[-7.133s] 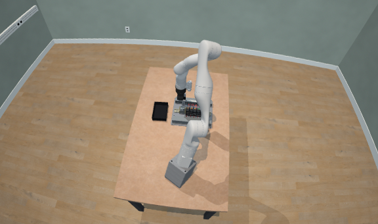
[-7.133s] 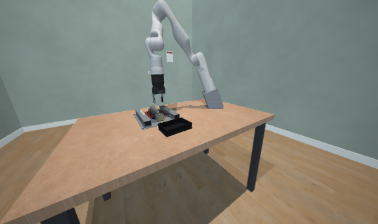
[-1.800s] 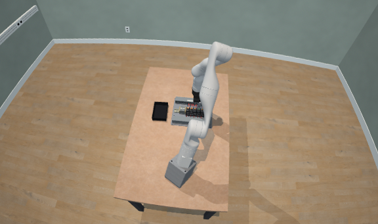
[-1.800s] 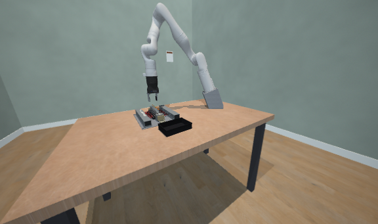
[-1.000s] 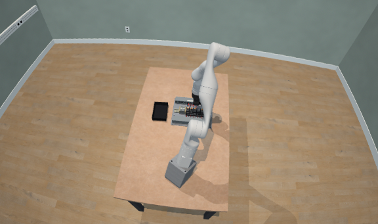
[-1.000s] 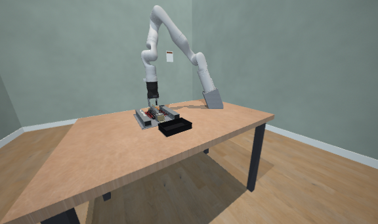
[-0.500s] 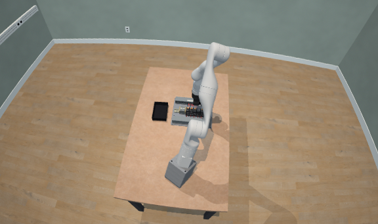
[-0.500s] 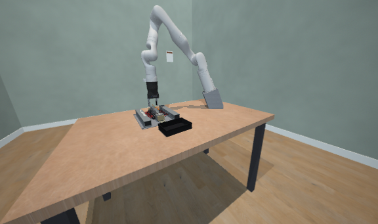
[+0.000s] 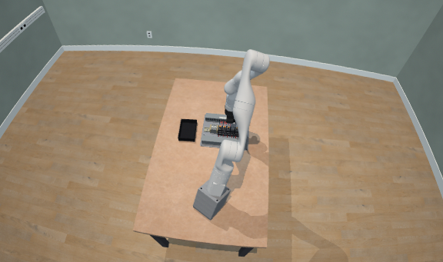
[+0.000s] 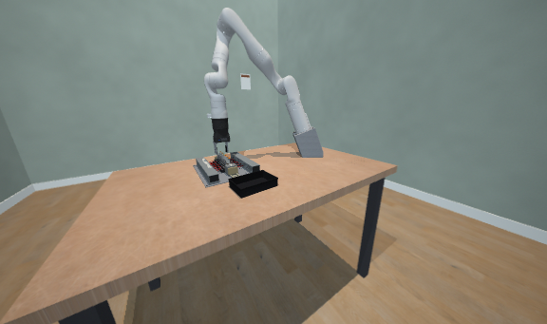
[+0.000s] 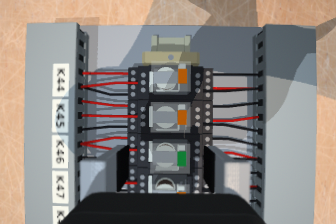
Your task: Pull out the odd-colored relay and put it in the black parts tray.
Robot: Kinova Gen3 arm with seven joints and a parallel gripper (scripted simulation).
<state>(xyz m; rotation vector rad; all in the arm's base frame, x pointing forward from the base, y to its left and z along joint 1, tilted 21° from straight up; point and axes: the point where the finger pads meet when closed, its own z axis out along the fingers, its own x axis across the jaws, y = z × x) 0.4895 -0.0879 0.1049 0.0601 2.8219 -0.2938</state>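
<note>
Right now my hand is 70 mm above the relay panel and 50 mm to the right of it. Round my hand: black parts tray (300 mm to the left, 80 mm below, 10 mm behind).
</note>
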